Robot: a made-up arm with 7 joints. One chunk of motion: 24 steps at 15 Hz.
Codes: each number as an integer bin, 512 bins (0 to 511) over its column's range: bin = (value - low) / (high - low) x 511, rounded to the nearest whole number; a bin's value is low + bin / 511 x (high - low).
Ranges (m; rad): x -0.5..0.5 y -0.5..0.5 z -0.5..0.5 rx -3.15..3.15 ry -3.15..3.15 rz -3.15..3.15
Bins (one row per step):
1: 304 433 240 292 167 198
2: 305 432 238 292 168 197
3: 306 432 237 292 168 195
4: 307 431 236 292 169 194
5: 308 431 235 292 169 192
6: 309 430 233 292 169 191
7: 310 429 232 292 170 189
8: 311 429 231 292 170 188
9: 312 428 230 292 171 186
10: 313 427 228 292 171 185
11: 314 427 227 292 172 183
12: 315 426 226 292 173 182
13: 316 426 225 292 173 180
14: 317 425 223 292 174 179
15: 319 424 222 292 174 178
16: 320 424 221 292 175 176
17: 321 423 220 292 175 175
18: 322 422 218 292 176 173
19: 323 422 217 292 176 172
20: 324 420 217 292 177 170
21: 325 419 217 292 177 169
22: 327 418 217 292 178 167
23: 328 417 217 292 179 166
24: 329 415 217 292 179 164
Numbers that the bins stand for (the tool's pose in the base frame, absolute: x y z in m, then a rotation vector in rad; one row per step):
1: 0.0949 0.3474 -0.0303 0.4500 -1.0911 -0.7089
2: 0.0969 0.3454 -0.0342 0.4500 -1.0788 -0.7212
3: 0.0988 0.3454 -0.0362 0.4500 -1.0788 -0.7459
4: 0.1008 0.3434 -0.0382 0.4500 -1.0664 -0.7582
5: 0.1027 0.3434 -0.0401 0.4500 -1.0664 -0.7829
6: 0.1047 0.3415 -0.0440 0.4500 -1.0664 -0.7952
7: 0.1067 0.3395 -0.0460 0.4500 -1.0541 -0.8199
8: 0.1086 0.3395 -0.0479 0.4500 -1.0541 -0.8322
9: 0.1106 0.3376 -0.0499 0.4500 -1.0418 -0.8568
10: 0.1125 0.3356 -0.0538 0.4500 -1.0418 -0.8692
11: 0.1145 0.3356 -0.0558 0.4500 -1.0295 -0.8938
12: 0.1164 0.3337 -0.0577 0.4500 -1.0171 -0.9062
13: 0.1184 0.3337 -0.0597 0.4500 -1.0171 -0.9308
14: 0.1204 0.3317 -0.0636 0.4500 -1.0048 -0.9432
15: 0.1243 0.3297 -0.0656 0.4500 -1.0048 -0.9555
16: 0.1262 0.3297 -0.0675 0.4500 -0.9925 -0.9801
17: 0.1282 0.3278 -0.0695 0.4500 -0.9925 -0.9925
18: 0.1301 0.3258 -0.0734 0.4500 -0.9801 -1.0171
19: 0.1321 0.3258 -0.0753 0.4500 -0.9801 -1.0295
20: 0.1341 0.3219 -0.0753 0.4500 -0.9678 -1.0541
21: 0.1360 0.3200 -0.0753 0.4500 -0.9678 -1.0664
22: 0.1399 0.3180 -0.0753 0.4500 -0.9555 -1.0911
23: 0.1419 0.3160 -0.0753 0.4500 -0.9432 -1.1034
24: 0.1438 0.3121 -0.0753 0.4500 -0.9432 -1.1281

